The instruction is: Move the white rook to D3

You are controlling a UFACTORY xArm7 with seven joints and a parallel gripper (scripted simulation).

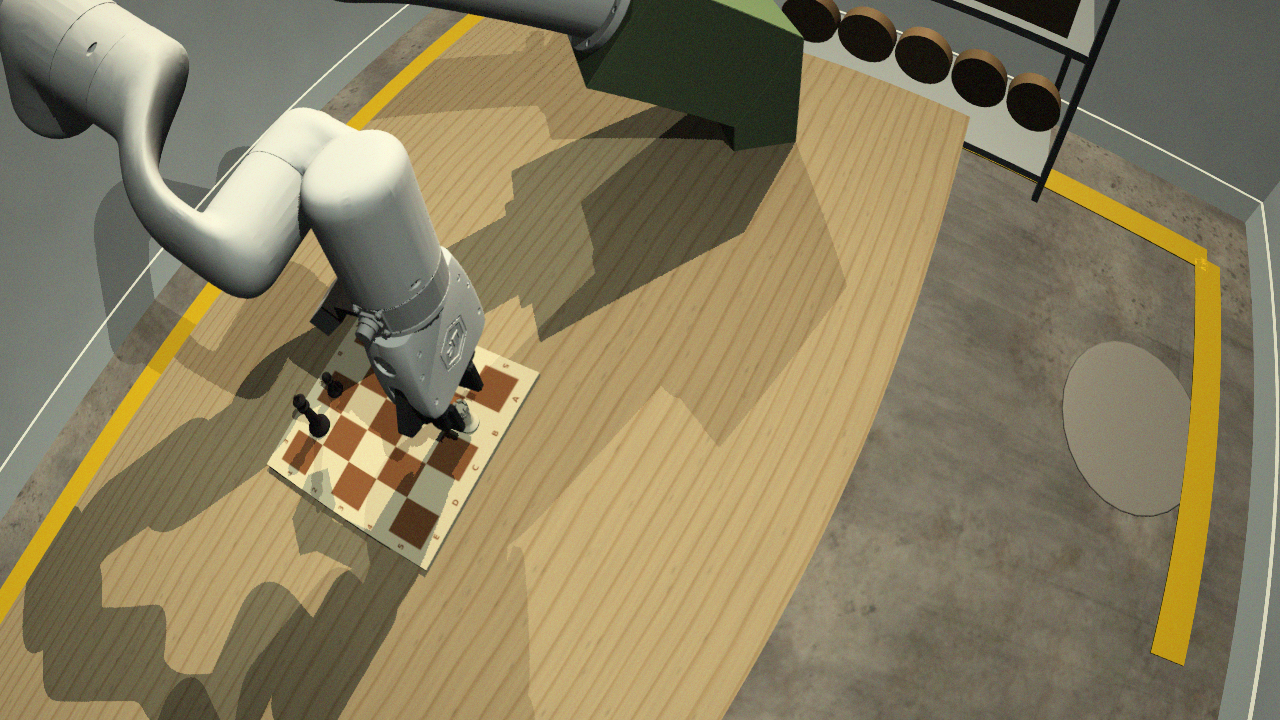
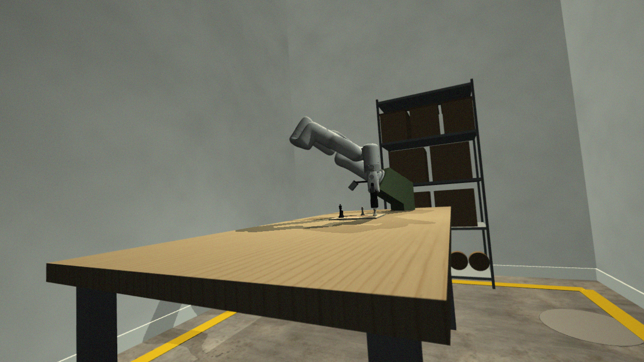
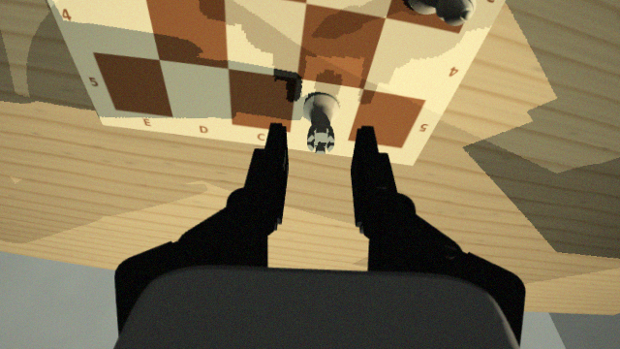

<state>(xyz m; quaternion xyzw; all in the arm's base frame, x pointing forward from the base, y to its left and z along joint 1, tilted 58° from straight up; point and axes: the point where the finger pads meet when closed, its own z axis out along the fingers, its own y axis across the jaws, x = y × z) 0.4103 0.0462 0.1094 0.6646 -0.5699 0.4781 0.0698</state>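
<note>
The chessboard lies 80 mm to the right of my hand, 60 mm below it and 20 mm ahead of it. The rest, counted from my hand: tall black piece (160 mm to the right, 40 mm ahead, 20 mm below); then black pawn (160 mm to the right, 40 mm below, 10 mm behind).
</note>
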